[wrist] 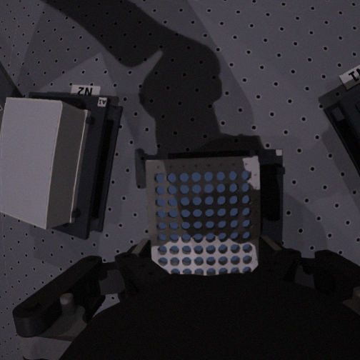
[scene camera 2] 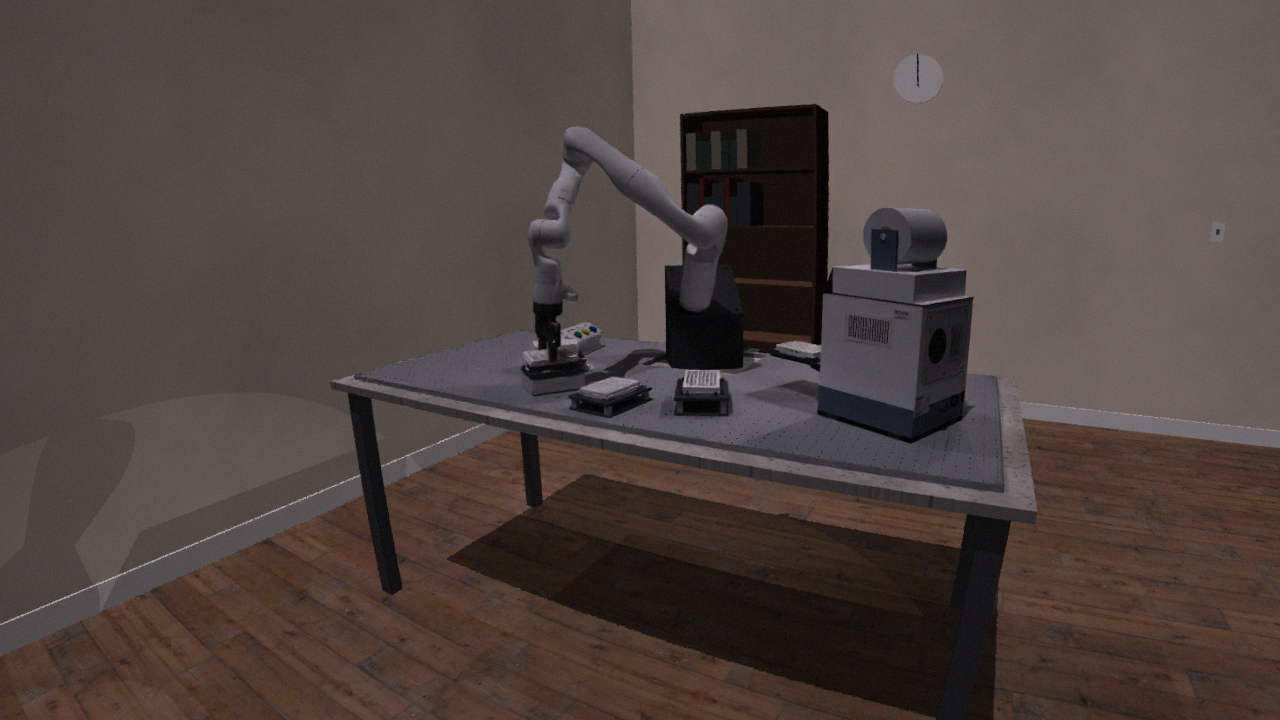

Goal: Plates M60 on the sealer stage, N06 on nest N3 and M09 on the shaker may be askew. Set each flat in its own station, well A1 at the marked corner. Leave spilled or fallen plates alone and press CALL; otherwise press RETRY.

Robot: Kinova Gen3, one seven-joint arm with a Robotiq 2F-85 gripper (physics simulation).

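Places are measured from the arm's base along level axes (x ahead, y left, z up), in centimetres.
Pixels of known places: gripper, fingertip midpoint: (scene camera 2: 547,357); arm's base, origin of the base link: (scene camera 2: 694,300).
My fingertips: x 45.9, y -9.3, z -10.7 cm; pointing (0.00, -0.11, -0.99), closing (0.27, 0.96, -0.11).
For each thing: its middle in the pictures, then the offset to it from my fingertips. "spot": a spot on its surface instead.
- pale plate with blue wells, body centre: (scene camera 2: 549,356) dy +0.2, dx -0.7, dz +0.1 cm
- grey-based shaker, surface spot: (scene camera 2: 551,383) spot: dy +6.0, dx +3.1, dz -5.4 cm
- plate, body centre: (scene camera 2: 804,349) dy +50.7, dx -41.2, dz +2.8 cm
- sealer, body centre: (scene camera 2: 897,315) dy +76.7, dx -37.8, dz +14.7 cm
- button box, surface spot: (scene camera 2: 581,334) spot: dy -24.7, dx -29.5, dz -1.5 cm
My gripper (scene camera 2: 552,351) (wrist: 203,249) points down at the left end of the table, shut on a pale plate with blue wells (scene camera 2: 535,357) (wrist: 203,207). This plate is at the grey-based shaker (scene camera 2: 551,383) (wrist: 273,158), whose dark top shows beyond the plate's right edge in the wrist view. The plate sits off to the left there; its near end is hidden by the gripper, and its label is not readable. Whether it lies flat is unclear. Another plate (scene camera 2: 799,349) is on a dark stage beside the sealer (scene camera 2: 868,358). N3 and N06 cannot be identified by label.
Nest N2 (wrist: 95,165) holds a pale block-like plate (wrist: 31,160) left in the wrist view; nest N1 (wrist: 345,122) shows at right. Two front nests hold plates (scene camera 2: 610,387) (scene camera 2: 701,381). A button box (scene camera 2: 583,334) stands close behind the gripper, a black block (scene camera 2: 702,331) near the arm.
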